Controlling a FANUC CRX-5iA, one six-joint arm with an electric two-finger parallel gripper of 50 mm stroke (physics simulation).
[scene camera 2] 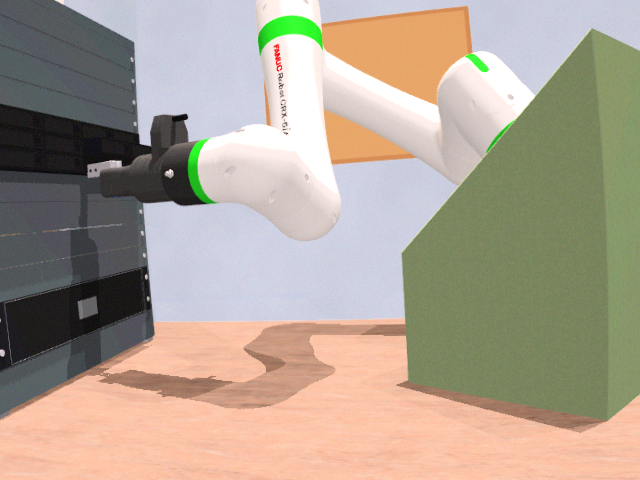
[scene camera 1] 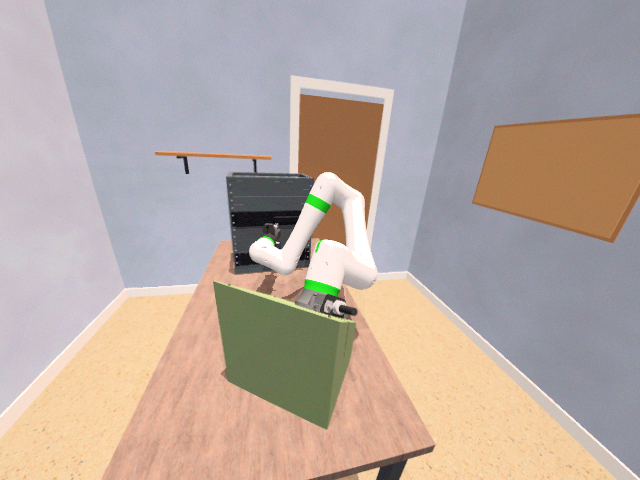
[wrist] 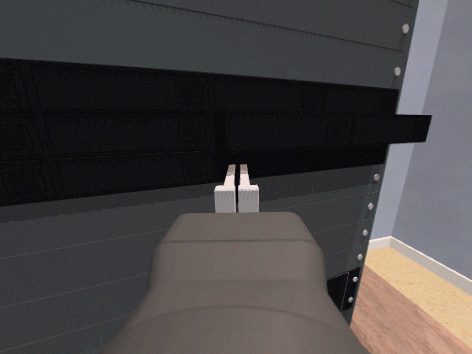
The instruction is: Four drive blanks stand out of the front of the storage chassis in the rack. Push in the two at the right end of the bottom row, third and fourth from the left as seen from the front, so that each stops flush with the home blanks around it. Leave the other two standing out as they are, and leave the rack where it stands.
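Places are measured from the arm's base along level axes (x ahead, y left, z up), in metres.
Pixels of known places: gripper, between the fingertips: (scene camera 2: 90, 171) (scene camera 1: 277, 224) (wrist: 238, 176); arm's base, origin of its link: (scene camera 1: 315, 310).
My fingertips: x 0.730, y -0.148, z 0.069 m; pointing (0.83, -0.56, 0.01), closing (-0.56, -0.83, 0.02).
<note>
For each thing: its top centre in the pictures, then the offset to it from my fingertips. "spot": a spot on its surface instead. Level surfaces: height alone.
- black storage chassis, a spot on its surface: (wrist: 120, 95) spot: dx +0.021, dy +0.081, dz +0.065 m
- bottom row, a spot on its surface: (wrist: 305, 161) spot: dx -0.017, dy -0.072, dz +0.008 m
- black panel, centre of its top: (scene camera 2: 82, 281) (scene camera 1: 273, 250) dx +0.026, dy +0.015, dz -0.183 m
- wooden table, height of its surface: dz -0.337 m
The black storage chassis (scene camera 1: 248, 219) (scene camera 2: 31, 135) (wrist: 120, 95) sits in the dark grey rack (scene camera 1: 268, 188) (scene camera 2: 67, 51) (wrist: 100, 30). In the wrist view, two blanks in the middle row's right half, the third (wrist: 280, 132) and fourth (wrist: 390, 129), stand out. Beneath them, the right part of the bottom row (wrist: 305, 161) lies in shadow and looks set back from them; whether both its blanks are exactly flush cannot be told. My gripper (scene camera 2: 94, 169) (wrist: 238, 176) is shut and empty. Its tips are close to the bottom row, near the third blank's left end; contact cannot be told.
A black panel (scene camera 2: 46, 320) with a light rectangle sits low in the rack. Rack screws (wrist: 376, 177) line its right edge. The wooden table (scene camera 1: 175, 372) (scene camera 2: 258, 444) carries the rack, the arm and a green slanted block (scene camera 1: 281, 351) (scene camera 2: 516, 289) behind the arm.
</note>
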